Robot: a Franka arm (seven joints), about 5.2 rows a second.
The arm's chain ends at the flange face. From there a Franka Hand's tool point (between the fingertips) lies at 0.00 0.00 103.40 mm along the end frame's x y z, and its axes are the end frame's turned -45 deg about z.
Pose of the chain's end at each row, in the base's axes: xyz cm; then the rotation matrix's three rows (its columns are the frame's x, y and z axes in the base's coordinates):
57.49, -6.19, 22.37; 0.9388, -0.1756, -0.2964; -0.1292, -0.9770, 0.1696; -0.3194, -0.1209, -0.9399
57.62, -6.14, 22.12; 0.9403, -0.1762, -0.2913; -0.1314, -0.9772, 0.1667; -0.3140, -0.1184, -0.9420
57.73, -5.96, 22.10; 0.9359, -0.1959, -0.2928; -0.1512, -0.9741, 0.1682; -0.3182, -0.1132, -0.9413
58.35, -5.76, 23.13; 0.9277, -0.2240, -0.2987; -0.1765, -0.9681, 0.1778; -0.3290, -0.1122, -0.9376
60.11, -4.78, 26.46; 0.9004, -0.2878, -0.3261; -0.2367, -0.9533, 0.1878; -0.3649, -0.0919, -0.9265
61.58, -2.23, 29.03; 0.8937, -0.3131, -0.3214; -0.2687, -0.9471, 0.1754; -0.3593, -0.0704, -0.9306
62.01, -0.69, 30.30; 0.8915, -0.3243, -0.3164; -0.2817, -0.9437, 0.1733; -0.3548, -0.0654, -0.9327
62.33, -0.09, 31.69; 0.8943, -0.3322, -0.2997; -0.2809, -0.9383, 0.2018; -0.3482, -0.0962, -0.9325
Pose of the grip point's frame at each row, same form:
54.43, -4.44, 12.65; 0.7880, 0.5397, -0.2964; 0.5995, -0.7822, 0.1696; -0.1404, -0.3113, -0.9399
54.61, -4.42, 12.38; 0.7895, 0.5403, -0.2913; 0.5981, -0.7839, 0.1667; -0.1383, -0.3058, -0.9420
54.70, -4.22, 12.37; 0.8003, 0.5233, -0.2928; 0.5819, -0.7957, 0.1682; -0.1450, -0.3050, -0.9413
55.26, -3.92, 13.44; 0.8144, 0.4976, -0.2987; 0.5597, -0.8094, 0.1778; -0.1533, -0.3120, -0.9376
56.74, -2.84, 16.88; 0.8402, 0.4332, -0.3261; 0.5067, -0.8415, 0.1878; -0.1930, -0.3230, -0.9265
58.26, -0.42, 19.41; 0.8533, 0.4105, -0.3214; 0.4797, -0.8597, 0.1754; -0.2043, -0.3038, -0.9306
58.74, 1.10, 20.66; 0.8597, 0.4011, -0.3164; 0.4681, -0.8665, 0.1733; -0.2046, -0.2971, -0.9327
59.23, 2.00, 22.05; 0.8673, 0.3975, -0.2997; 0.4649, -0.8621, 0.2018; -0.1782, -0.3142, -0.9325

